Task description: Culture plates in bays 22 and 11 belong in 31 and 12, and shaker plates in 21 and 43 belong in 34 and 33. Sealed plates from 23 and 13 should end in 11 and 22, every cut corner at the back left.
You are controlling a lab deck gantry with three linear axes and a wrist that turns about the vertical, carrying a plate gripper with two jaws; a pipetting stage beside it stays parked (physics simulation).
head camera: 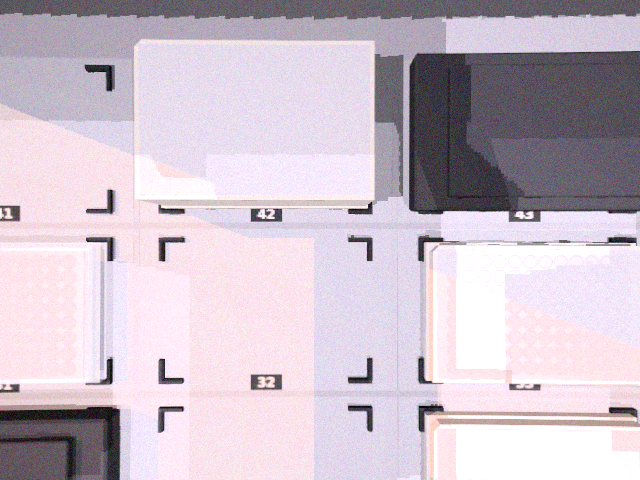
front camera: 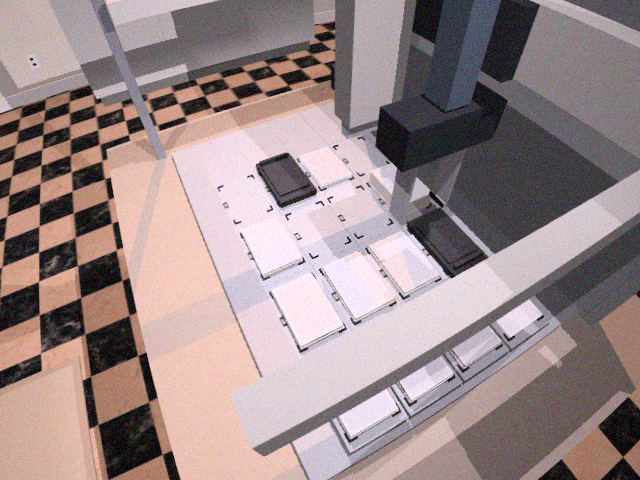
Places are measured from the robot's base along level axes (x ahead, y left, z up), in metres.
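Where they show: gripper, fingertip midpoint: (front camera: 417, 209); robot's base, origin of the base link: (front camera: 219, 188).
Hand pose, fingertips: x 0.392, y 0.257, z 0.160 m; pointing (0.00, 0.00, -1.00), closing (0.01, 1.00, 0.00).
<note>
Each offset is from my fingertips to the centre of the thing. "spot": to the spot under its first point.
My gripper (front camera: 423, 206) is open; its jaws hang empty near bays 42 and 43 in the front view, and do not show in the head view. A clear-topped plate @(0.153 m down, 0.000 m ahead, 0.000 m left) (front camera: 405, 260) (head camera: 537, 310) lies in bay 33, another @(0.153 m down, 0.328 m back, 0.000 m left) (front camera: 325, 166) (head camera: 41, 315) in bay 31. The plate in 33 has its cut corner at the back left. The black shaker in bay 21 @(0.145 m down, 0.332 m back, 0.106 m right) (front camera: 285, 178) (head camera: 31, 454) and the black shaker in bay 43 @(0.145 m down, 0.004 m ahead, 0.108 m left) (front camera: 445, 240) (head camera: 547, 103) bear no plate. Pale plates lie in bay 23 @(spot: 0.146 m down, 0.007 m ahead, 0.108 m right) (front camera: 358, 285) (head camera: 516, 454), bay 13 @(spot: 0.146 m down, 0.009 m ahead, 0.214 m right) (front camera: 308, 310), bay 12 @(spot: 0.144 m down, 0.155 m back, 0.213 m right) (front camera: 272, 245) and bay 34 @(spot: 0.131 m down, 0.212 m ahead, 0.007 m right) (front camera: 475, 348).
A tall white block @(0.139 m down, 0.164 m back, 0.107 m left) (front camera: 379, 186) (head camera: 253, 113) stands in bay 42. More pale plates lie in bay 14 @(spot: 0.131 m down, 0.211 m ahead, 0.216 m right) (front camera: 368, 413), bay 24 @(spot: 0.131 m down, 0.214 m ahead, 0.107 m right) (front camera: 428, 379) and bay 44 @(spot: 0.138 m down, 0.212 m ahead, 0.103 m left) (front camera: 519, 319). A grey beam (front camera: 413, 330) crosses the front. The parked pipetting column (front camera: 372, 67) stands at the back.
</note>
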